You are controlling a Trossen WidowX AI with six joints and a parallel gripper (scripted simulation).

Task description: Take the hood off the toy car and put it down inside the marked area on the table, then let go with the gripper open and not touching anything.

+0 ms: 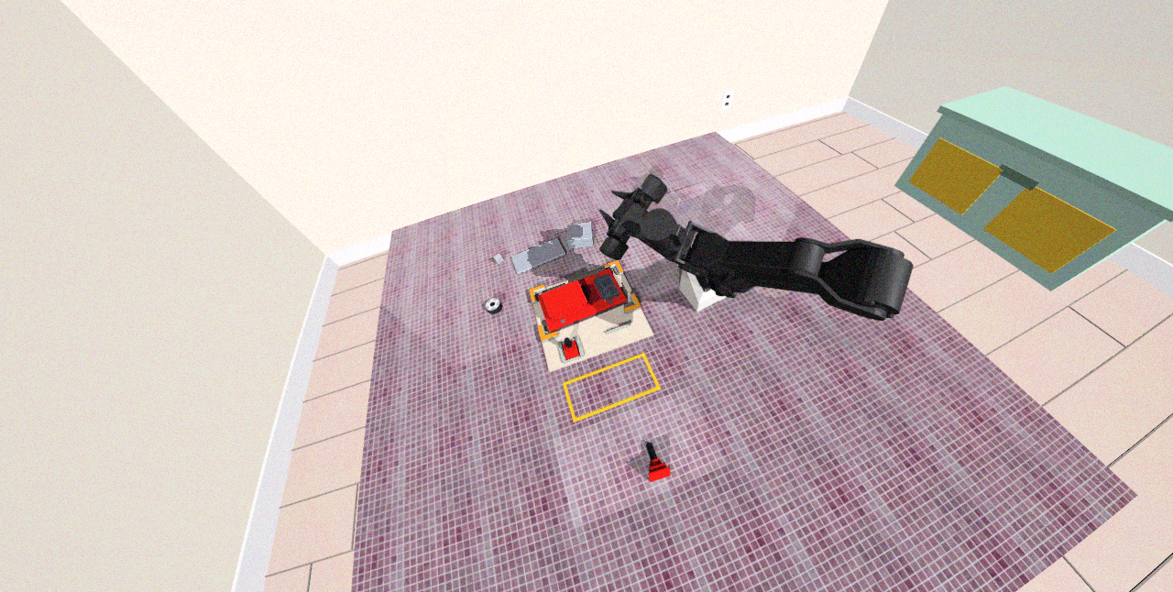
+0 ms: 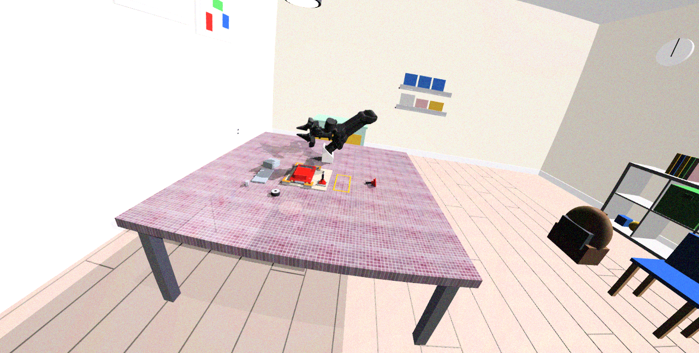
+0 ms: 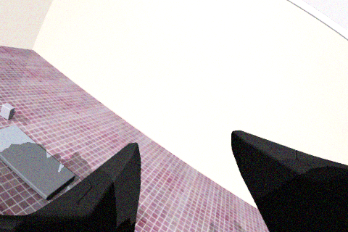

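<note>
Right now the red hood is 17 cm ahead of my gripper tip, 6 cm to the left of it and 18 cm below it. From my gripper tip the other things lie so: wheel (34 cm ahead, 4 cm to the right, 21 cm below).
</note>
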